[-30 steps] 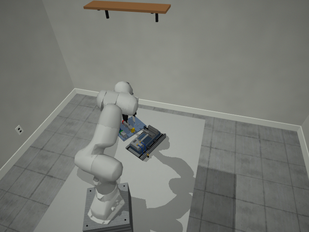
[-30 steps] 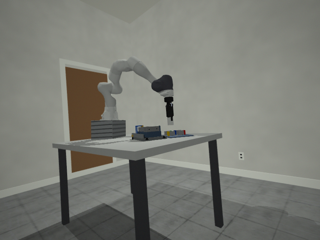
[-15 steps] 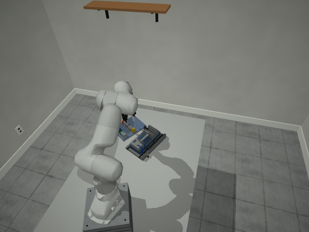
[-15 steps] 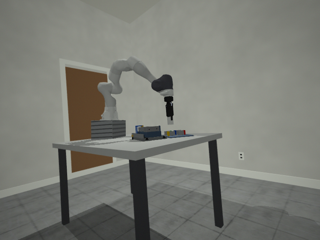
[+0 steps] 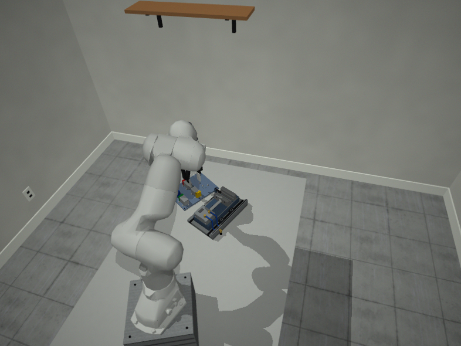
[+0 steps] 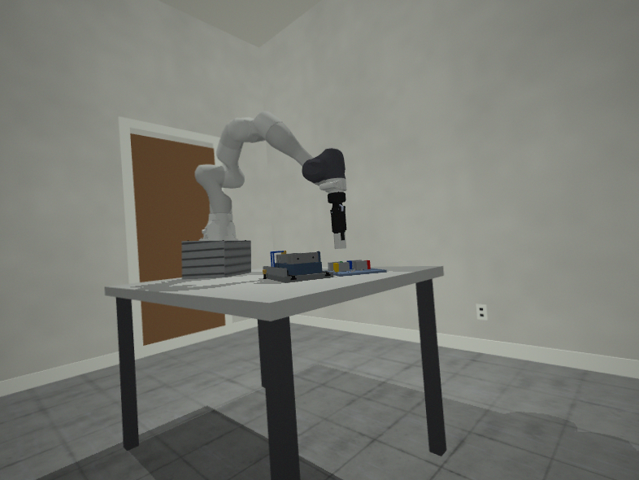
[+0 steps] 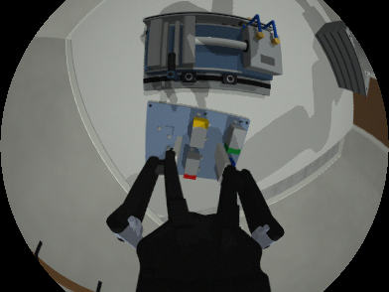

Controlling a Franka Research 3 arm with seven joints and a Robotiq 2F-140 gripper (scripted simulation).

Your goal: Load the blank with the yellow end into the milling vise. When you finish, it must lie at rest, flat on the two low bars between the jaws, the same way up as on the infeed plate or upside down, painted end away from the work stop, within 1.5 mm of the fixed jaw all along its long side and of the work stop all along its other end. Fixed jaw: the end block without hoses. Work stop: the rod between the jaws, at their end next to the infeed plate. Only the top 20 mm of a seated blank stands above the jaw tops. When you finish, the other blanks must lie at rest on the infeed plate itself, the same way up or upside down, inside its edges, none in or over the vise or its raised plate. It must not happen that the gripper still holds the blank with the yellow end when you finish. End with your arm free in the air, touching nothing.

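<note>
Right now the yellow-ended blank is 110 mm below my hand. Also, from my hand: red-ended blank (40 mm ahead, 80 mm to the left, 110 mm below); then green-ended blank (80 mm behind, 40 mm to the left, 110 mm below); then blue infeed plate (20 mm ahead, 40 mm to the left, 130 mm below).
</note>
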